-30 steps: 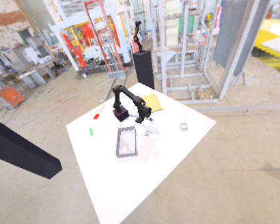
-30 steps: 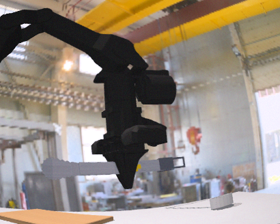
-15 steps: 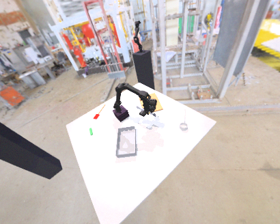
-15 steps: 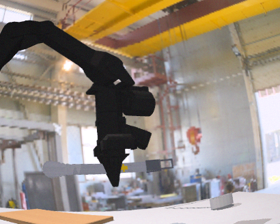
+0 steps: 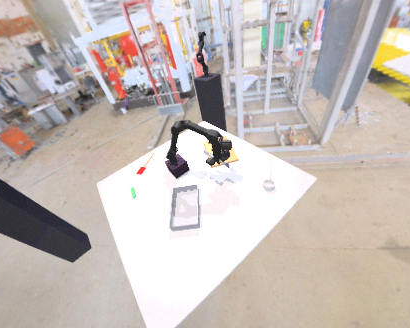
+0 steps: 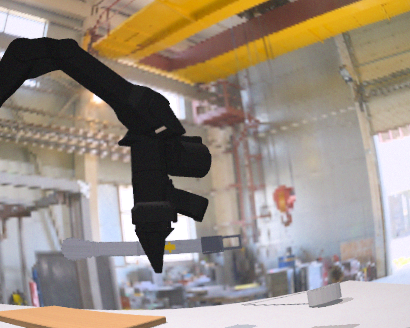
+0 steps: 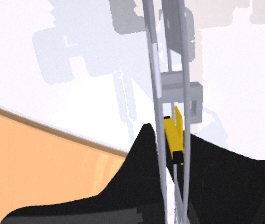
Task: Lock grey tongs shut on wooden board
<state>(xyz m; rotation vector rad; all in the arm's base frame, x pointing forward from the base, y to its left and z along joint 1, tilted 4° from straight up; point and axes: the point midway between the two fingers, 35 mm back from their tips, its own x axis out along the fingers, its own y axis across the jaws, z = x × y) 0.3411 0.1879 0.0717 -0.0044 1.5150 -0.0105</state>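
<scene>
Right now the wooden board is 210 mm behind my gripper tip, 210 mm to the left of it and 120 mm below it. From my gripper tip the other things lie so: grey roasting tin (20 mm ahead, 370 mm to the right, 100 mm below); then yellow piece (20 mm ahead, 40 mm above).
</scene>
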